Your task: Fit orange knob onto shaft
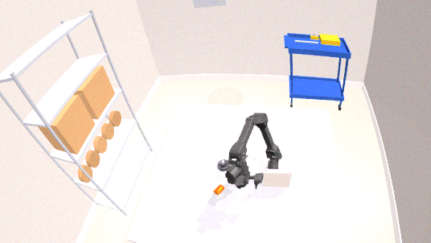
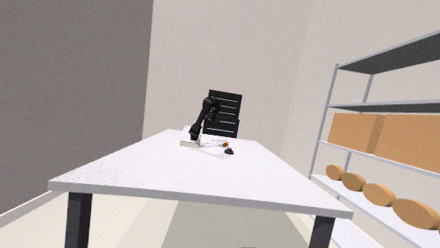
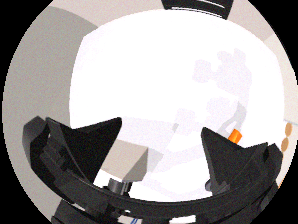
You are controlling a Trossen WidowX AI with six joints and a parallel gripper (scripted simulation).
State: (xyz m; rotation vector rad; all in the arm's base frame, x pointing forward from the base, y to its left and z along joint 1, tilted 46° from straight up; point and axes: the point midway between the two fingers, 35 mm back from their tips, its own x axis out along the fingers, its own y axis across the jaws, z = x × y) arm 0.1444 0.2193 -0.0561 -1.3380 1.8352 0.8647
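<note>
The orange knob is 190 mm ahead of my gripper tip, 90 mm to the right of it and 160 mm below it. From my gripper tip the other things lie so: pedestal 200 mm ahead, 280 mm to the right, 150 mm below.
</note>
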